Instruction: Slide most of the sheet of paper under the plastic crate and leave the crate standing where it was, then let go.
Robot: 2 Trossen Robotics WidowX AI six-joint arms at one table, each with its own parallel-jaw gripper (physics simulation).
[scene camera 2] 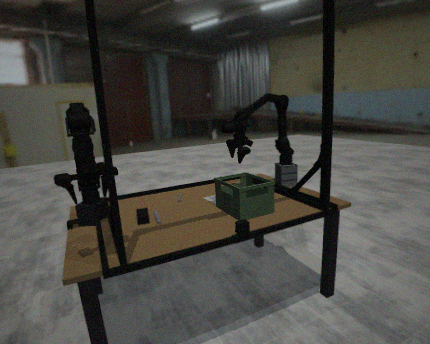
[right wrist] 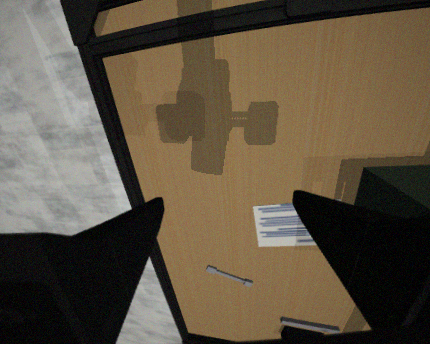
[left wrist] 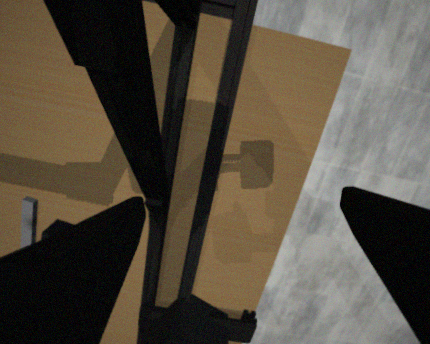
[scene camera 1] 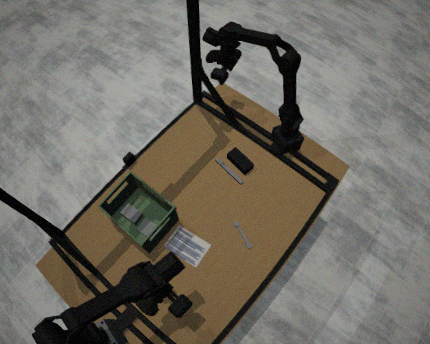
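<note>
The green plastic crate (scene camera 1: 134,235) (scene camera 2: 257,202) (right wrist: 397,186) stands upright on the table, with grey blocks (scene camera 1: 131,213) inside. The white sheet of paper (scene camera 1: 189,246) (scene camera 2: 210,199) (right wrist: 277,225) with blue-grey lines lies flat close beside the crate; whether its near edge touches the crate or reaches under it I cannot tell. My right gripper (scene camera 1: 165,303) (scene camera 2: 236,157) (right wrist: 228,200) is open and empty, above the table on the paper's side of the crate; one finger hides part of the paper in the right wrist view. My left gripper (scene camera 1: 218,66) (scene camera 2: 90,198) (left wrist: 241,201) is open and empty, high over the table's far end.
A small wrench-like piece (scene camera 1: 243,235) (scene camera 2: 180,198) (right wrist: 229,275), a grey bar (scene camera 1: 229,171) (scene camera 2: 157,217) (right wrist: 310,325) and a black box (scene camera 1: 240,160) (scene camera 2: 143,216) lie away from the crate. Dark frame rails edge the table, with uprights at the crate's side.
</note>
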